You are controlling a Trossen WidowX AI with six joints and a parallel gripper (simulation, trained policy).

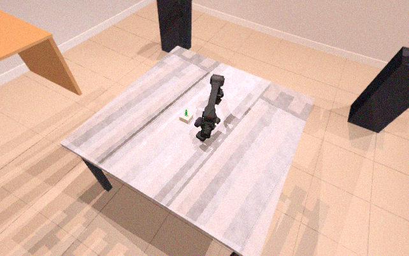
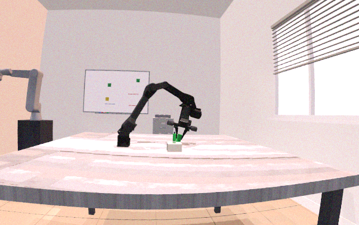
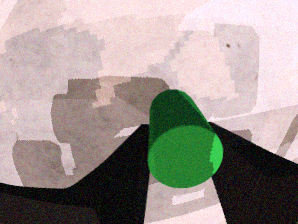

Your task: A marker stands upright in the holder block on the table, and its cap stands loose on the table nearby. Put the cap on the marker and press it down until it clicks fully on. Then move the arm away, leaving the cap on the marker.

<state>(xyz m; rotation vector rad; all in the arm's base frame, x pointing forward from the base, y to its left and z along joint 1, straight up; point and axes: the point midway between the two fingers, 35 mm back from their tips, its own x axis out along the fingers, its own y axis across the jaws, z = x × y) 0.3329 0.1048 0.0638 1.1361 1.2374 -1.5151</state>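
My gripper tip is now 200 mm to the left of the holder block, 50 mm past it and 10 mm above it. Also, from my gripper tip: green cap 10 mm above.
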